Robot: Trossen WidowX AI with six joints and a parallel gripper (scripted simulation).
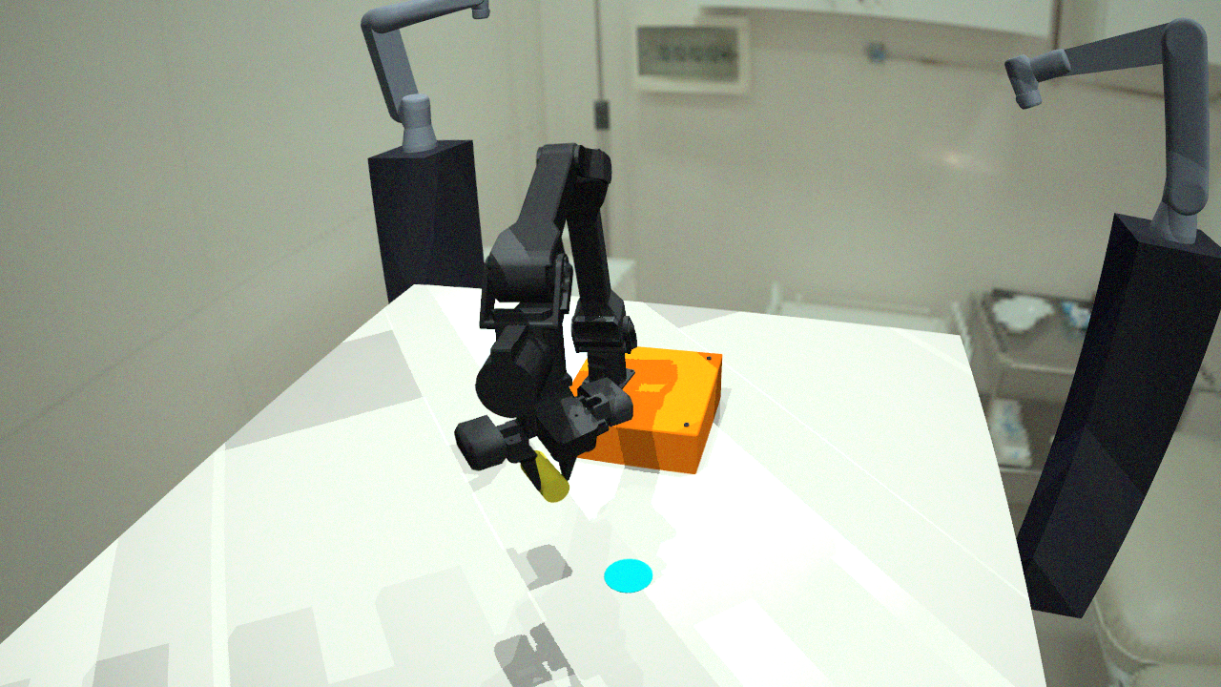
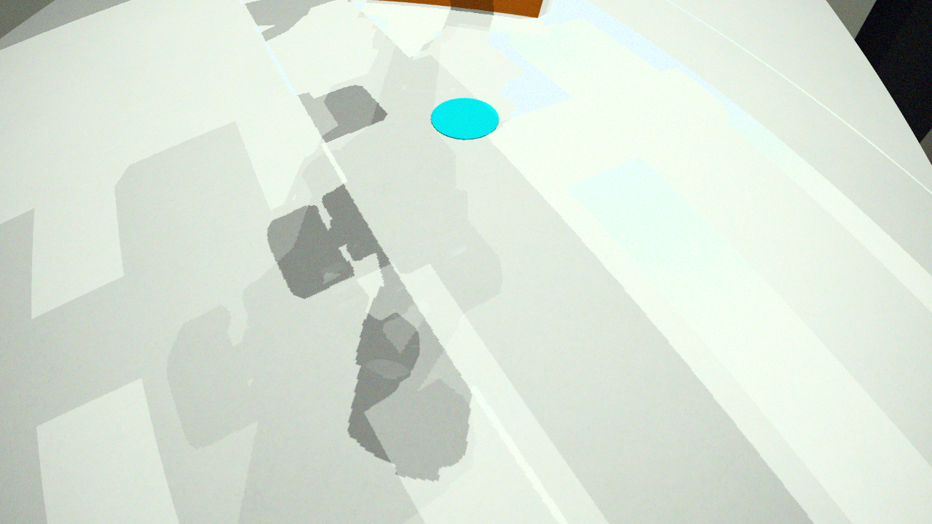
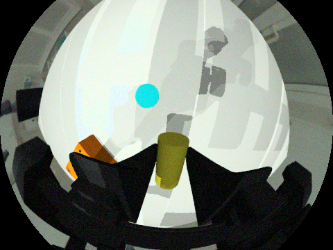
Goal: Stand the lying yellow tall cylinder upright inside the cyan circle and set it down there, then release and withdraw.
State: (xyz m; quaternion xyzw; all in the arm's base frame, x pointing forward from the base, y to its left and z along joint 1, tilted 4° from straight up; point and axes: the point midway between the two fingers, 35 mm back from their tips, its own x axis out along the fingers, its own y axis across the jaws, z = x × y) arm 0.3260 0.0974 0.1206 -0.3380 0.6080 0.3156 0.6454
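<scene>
My gripper tip is now 14 cm above the cyan circle, 8 cm to the right of it and 2 cm past it. The rest, counted from my gripper tip: yellow cylinder: 2 cm to the right, 1 cm behind.
</scene>
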